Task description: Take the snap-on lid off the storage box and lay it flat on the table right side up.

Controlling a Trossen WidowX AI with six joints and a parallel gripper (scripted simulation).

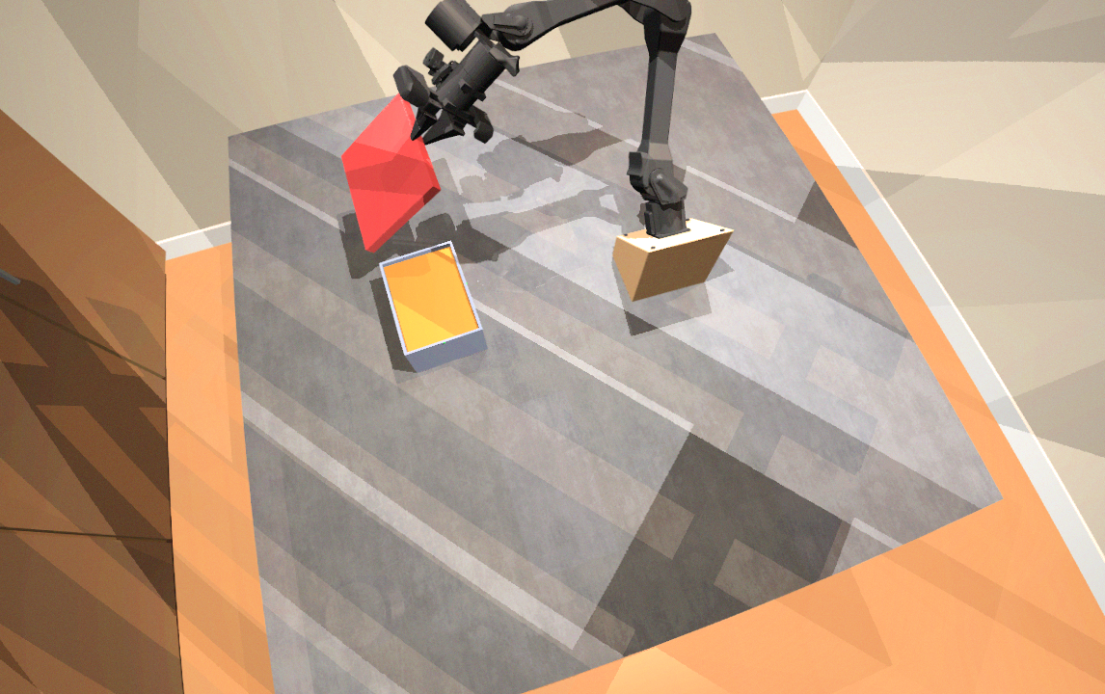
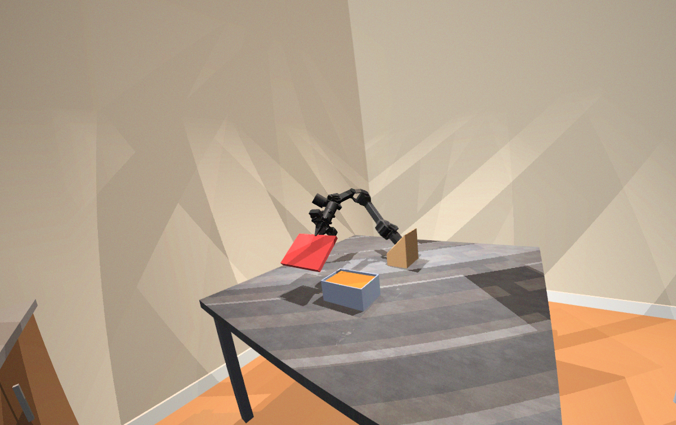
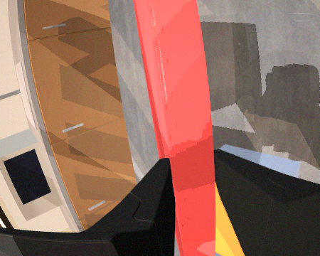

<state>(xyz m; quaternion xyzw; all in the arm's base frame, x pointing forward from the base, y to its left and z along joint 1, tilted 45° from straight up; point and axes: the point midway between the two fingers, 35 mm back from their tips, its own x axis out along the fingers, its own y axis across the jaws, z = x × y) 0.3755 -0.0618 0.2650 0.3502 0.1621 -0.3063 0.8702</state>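
Right now the red lid is 70 mm ahead of my gripper tip, 10 mm to the left of it and 40 mm below it. The rest, counted from my gripper tip: storage box: 50 mm ahead, 220 mm to the left, 190 mm below.
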